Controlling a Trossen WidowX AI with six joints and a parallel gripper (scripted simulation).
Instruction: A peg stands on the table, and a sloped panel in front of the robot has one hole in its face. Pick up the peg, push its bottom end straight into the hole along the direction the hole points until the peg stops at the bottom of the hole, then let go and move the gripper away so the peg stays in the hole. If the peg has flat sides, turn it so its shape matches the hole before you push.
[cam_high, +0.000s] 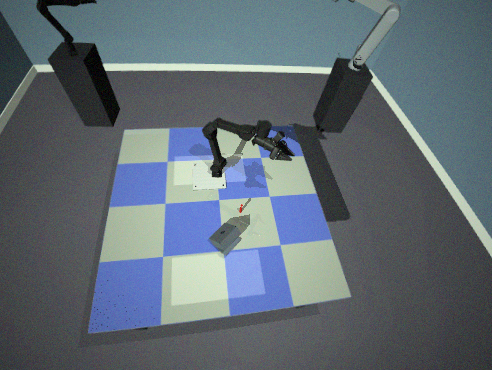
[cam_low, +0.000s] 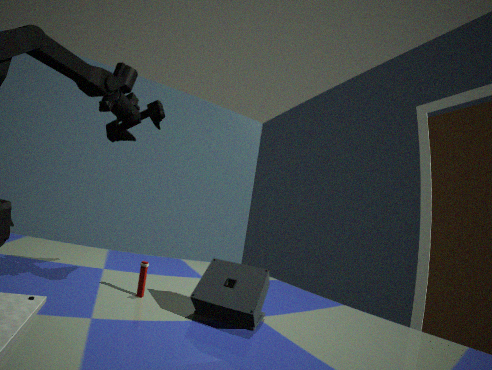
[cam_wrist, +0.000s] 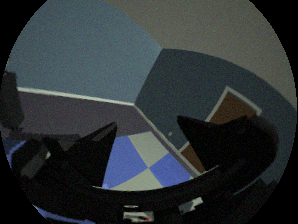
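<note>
My gripper tip is now 380 mm above the red peg, 220 mm to the left of it and 70 mm short of it. From my gripper tip the other things lie so: dark sloped panel block 380 mm below, 320 mm to the right, 250 mm ahead.
</note>
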